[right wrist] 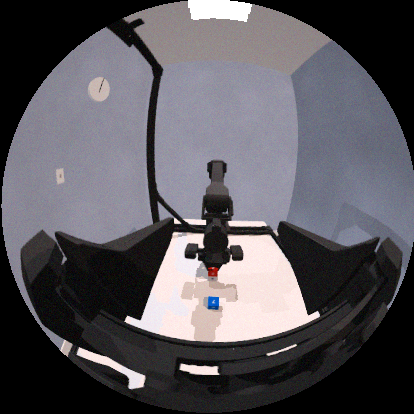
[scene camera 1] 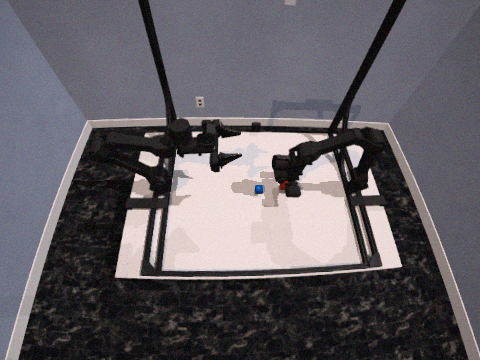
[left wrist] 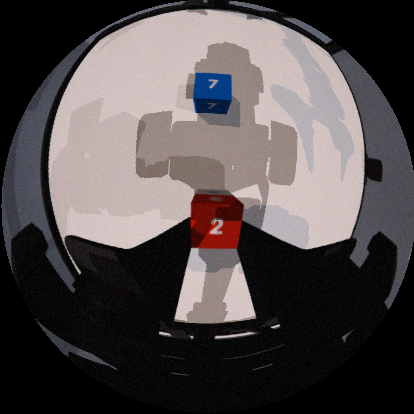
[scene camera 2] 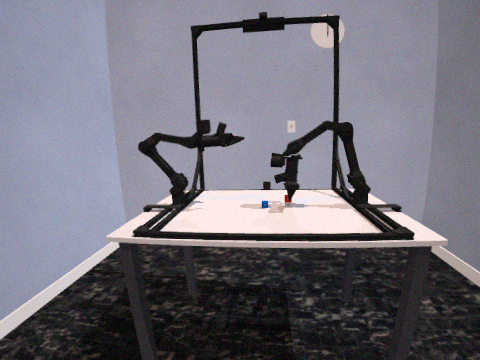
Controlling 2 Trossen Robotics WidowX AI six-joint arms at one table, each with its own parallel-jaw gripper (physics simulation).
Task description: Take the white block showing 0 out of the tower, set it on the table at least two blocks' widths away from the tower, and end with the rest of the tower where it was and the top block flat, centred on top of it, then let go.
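Places are measured from the left arm's base along level axes (x up, y back, z right), in millimetres.
Where they show: left gripper, fingertip midpoint: [right wrist: 212,269] [scene camera 1: 285,185] [left wrist: 213,223] [scene camera 2: 289,199]; right gripper, fingertip midpoint: [right wrist: 228,224] [scene camera 1: 241,144] [scene camera 2: 243,138]; left arm's base, link origin: [scene camera 1: 352,187] [left wrist: 203,332] [scene camera 2: 360,202]; right arm's base, link origin: [scene camera 1: 161,188] [scene camera 2: 179,203].
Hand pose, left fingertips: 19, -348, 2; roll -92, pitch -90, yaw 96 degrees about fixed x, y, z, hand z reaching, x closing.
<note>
Each offset is from my left fingertips to the top centre of the thing, as dx, dy, dz. Level surfaces: height alone.
A red block marked 2 @(+19, -6, +0) [scene camera 1: 284,185] [scene camera 2: 287,199] [left wrist: 216,227] [right wrist: 213,272] is between the left gripper's fingertips, which touch its two sides. Under it, a narrow strip of the white block @(-9, -5, +0) [left wrist: 212,192] [right wrist: 213,278] shows; most of it is hidden, and its number is too small to read for sure. A blue block marked 7 @(-9, -120, -5) [scene camera 1: 259,189] [scene camera 2: 265,204] [left wrist: 212,92] [right wrist: 213,302] lies flat on the table @(dx -38) [scene camera 1: 220,235], apart from these two. My left gripper [scene camera 2: 290,200] [left wrist: 213,223] points down, shut on the red block. My right gripper [scene camera 1: 240,144] [scene camera 2: 243,138] is open and empty, high up.
The right arm stays over the left part of the picture in both scene views. A black frame [scene camera 2: 270,235] runs along the table's edges, with tall posts [scene camera 2: 336,100] at its sides. The left arm's shadow falls across the table around the blocks.
</note>
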